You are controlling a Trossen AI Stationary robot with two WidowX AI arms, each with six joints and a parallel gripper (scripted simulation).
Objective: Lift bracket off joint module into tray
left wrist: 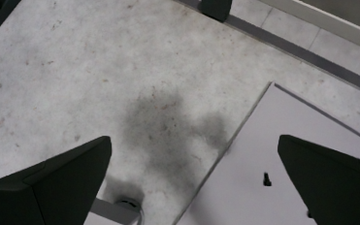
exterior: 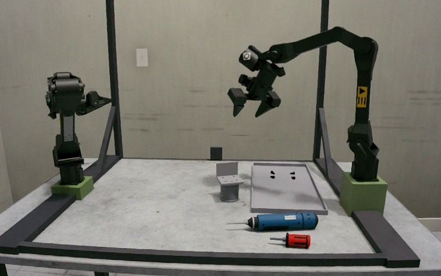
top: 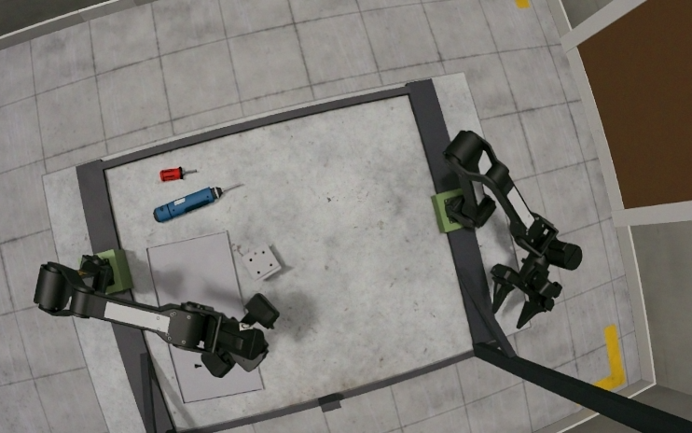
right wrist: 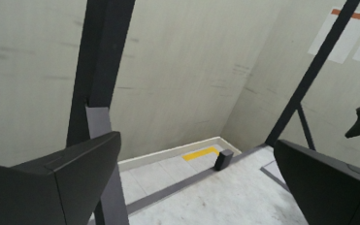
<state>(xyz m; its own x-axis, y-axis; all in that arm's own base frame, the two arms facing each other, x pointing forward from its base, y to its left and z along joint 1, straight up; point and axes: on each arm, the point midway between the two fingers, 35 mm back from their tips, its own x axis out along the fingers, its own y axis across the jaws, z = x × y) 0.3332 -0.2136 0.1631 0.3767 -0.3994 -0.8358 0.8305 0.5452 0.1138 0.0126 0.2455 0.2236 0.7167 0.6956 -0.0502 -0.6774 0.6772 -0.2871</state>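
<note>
Now: the grey l-shaped bracket 19 cm below my left hand, 15 cm ahead of it and 5 cm to the right of it. Also, from my left hand: red stubby screwdriver (41 cm ahead, 25 cm below, 12 cm to the left); then flat grey tray (26 cm below, 13 cm to the left, 3 cm ahead); then grey cylindrical joint module (23 cm below, 15 cm ahead, 5 cm to the right).
</note>
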